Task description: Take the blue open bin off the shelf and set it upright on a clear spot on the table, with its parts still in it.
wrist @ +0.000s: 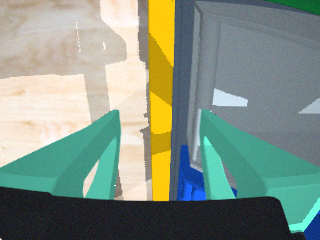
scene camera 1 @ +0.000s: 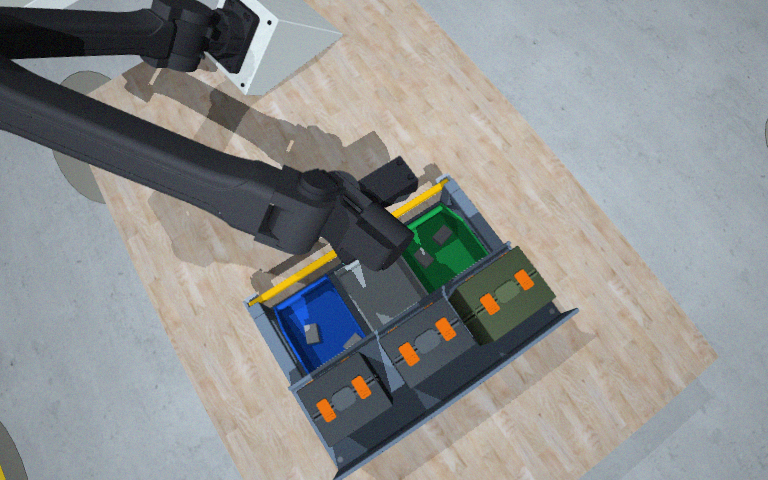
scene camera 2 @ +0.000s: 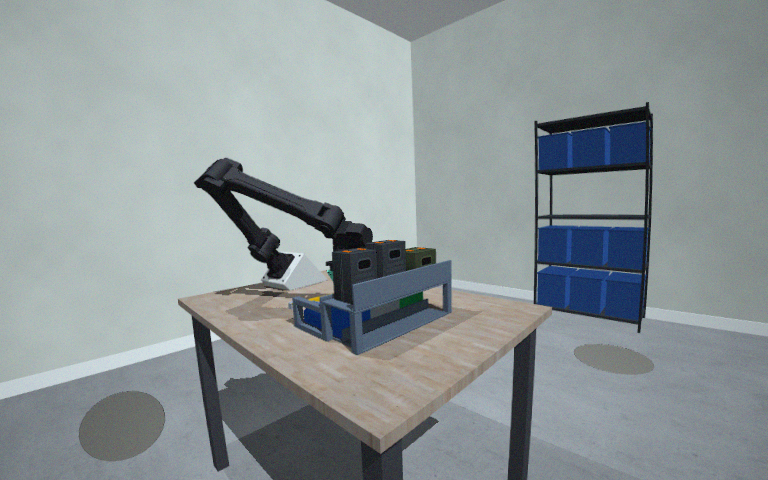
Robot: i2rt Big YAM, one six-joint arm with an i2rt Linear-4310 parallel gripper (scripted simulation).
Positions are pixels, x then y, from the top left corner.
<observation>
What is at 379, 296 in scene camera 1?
A grey bin.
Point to a blue open bin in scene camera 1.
At 322, 306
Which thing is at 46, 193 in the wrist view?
My gripper.
</observation>
